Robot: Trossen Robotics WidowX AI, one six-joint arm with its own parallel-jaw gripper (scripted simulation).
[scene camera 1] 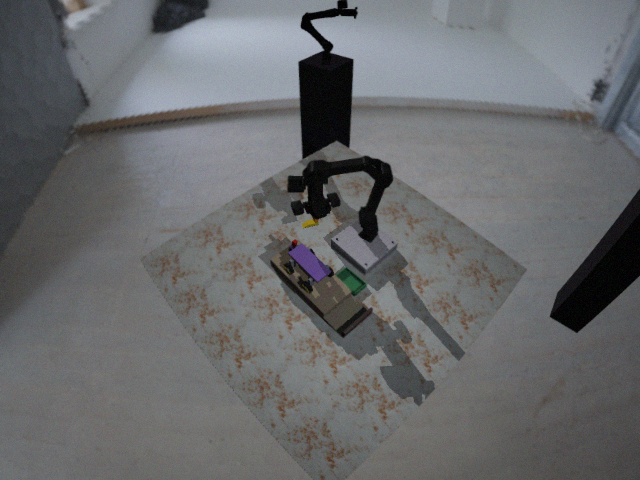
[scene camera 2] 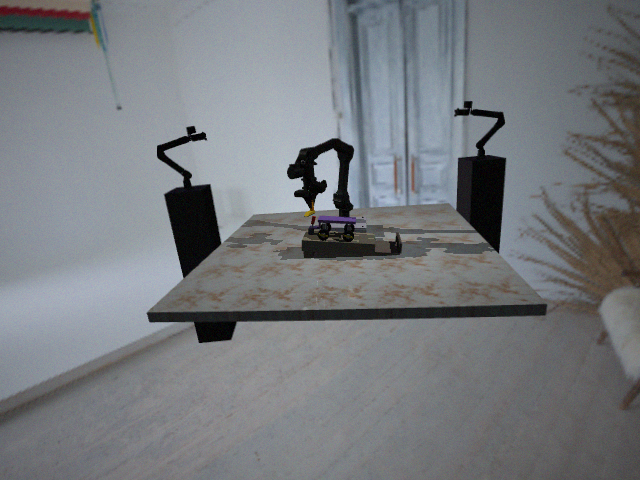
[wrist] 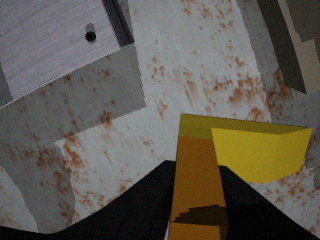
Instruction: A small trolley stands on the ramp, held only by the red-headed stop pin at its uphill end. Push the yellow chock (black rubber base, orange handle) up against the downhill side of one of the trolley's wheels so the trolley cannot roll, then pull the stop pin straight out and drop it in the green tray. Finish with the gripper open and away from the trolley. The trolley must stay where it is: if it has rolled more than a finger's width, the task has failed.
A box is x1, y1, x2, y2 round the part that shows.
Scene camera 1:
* my gripper: [291, 188, 340, 218]
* purple-topped trolley: [283, 243, 333, 292]
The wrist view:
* my gripper: [0, 160, 319, 239]
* yellow chock: [167, 113, 311, 239], held by my gripper
